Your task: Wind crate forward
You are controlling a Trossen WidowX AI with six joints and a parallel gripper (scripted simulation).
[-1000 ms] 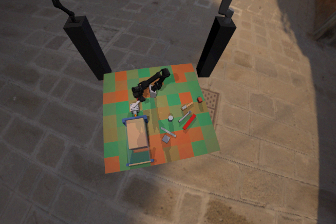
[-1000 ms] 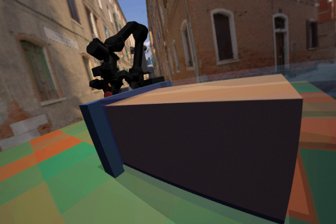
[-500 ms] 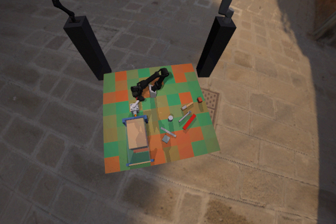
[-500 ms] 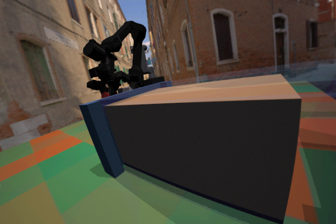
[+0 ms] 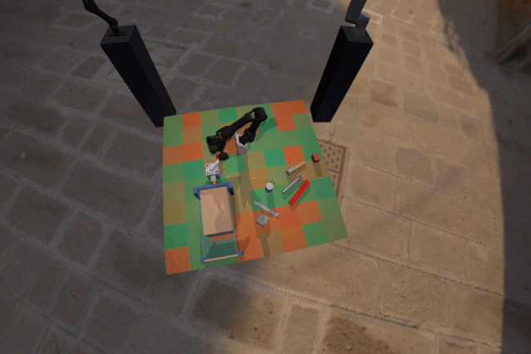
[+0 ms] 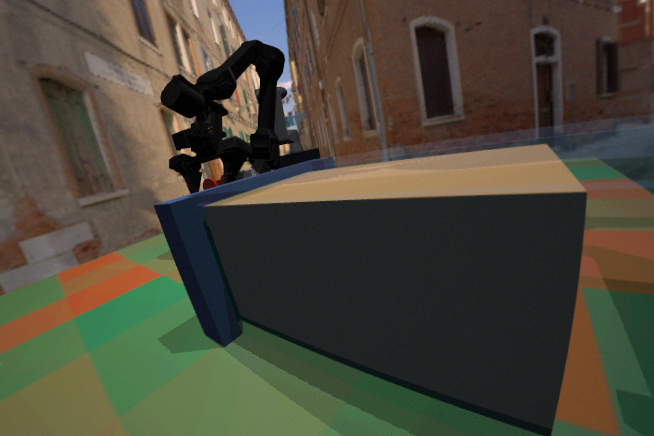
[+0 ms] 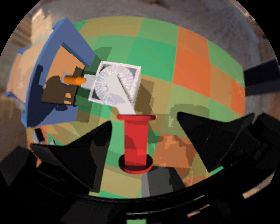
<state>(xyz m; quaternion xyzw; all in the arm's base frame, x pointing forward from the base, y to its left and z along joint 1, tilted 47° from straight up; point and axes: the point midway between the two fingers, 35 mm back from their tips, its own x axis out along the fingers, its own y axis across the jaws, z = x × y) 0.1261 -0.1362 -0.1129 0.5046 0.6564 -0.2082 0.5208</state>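
The red knob is 2 cm to the left of my gripper tip. From my gripper tip the other things lie so: grey winch: 10 cm below, 6 cm ahead, 5 cm to the right; grey winch handle: 3 cm below, 3 cm ahead; round puck: 37 cm to the left, 23 cm ahead, 10 cm below.
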